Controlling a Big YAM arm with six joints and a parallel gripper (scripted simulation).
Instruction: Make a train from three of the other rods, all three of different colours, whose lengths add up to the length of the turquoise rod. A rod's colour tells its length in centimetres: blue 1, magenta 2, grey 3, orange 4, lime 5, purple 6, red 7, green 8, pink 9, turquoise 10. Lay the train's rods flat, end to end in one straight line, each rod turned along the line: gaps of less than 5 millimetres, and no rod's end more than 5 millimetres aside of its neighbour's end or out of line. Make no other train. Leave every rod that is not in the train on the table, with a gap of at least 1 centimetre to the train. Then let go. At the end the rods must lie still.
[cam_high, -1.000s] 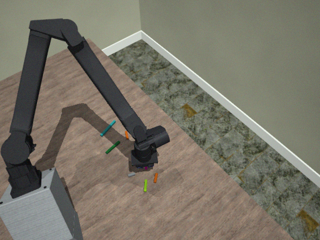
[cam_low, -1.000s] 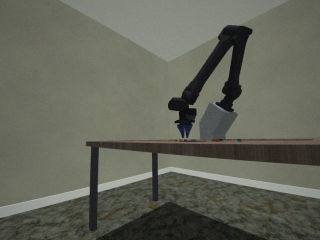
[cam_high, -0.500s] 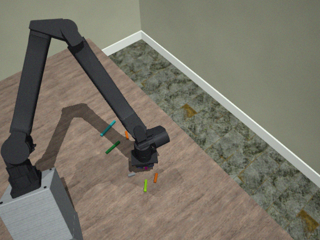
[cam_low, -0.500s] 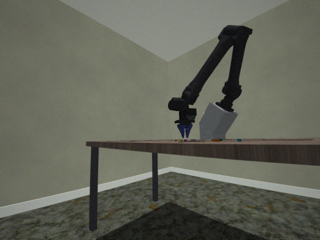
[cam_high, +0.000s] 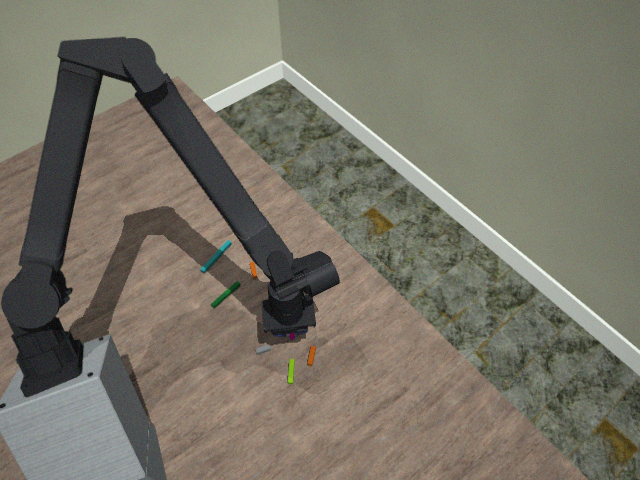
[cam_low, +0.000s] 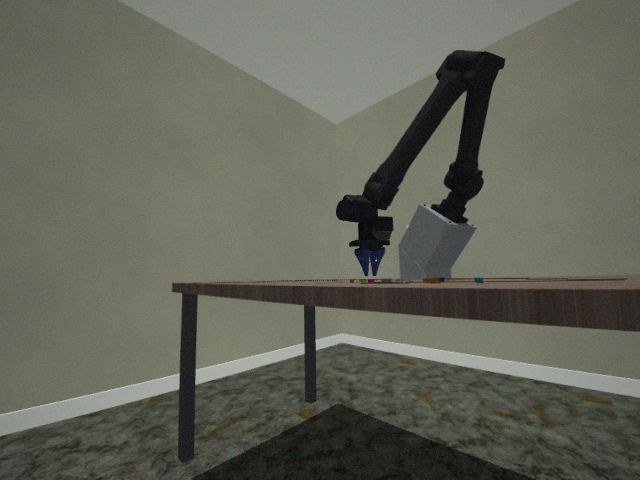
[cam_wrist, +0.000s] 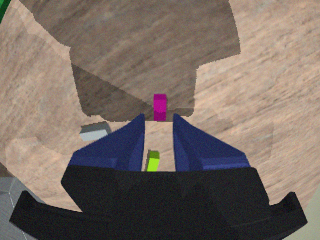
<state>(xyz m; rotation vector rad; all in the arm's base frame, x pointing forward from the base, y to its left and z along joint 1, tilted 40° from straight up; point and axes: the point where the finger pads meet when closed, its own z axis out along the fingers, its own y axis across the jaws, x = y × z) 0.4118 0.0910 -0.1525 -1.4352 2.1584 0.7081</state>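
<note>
My hand is 2 cm above the magenta rod. Also, from my hand: lime rod: 7 cm to the right, 4 cm behind, 2 cm below; then grey rod: 7 cm behind, 2 cm below; then green rod: 16 cm to the left, 9 cm behind, 2 cm below.
</note>
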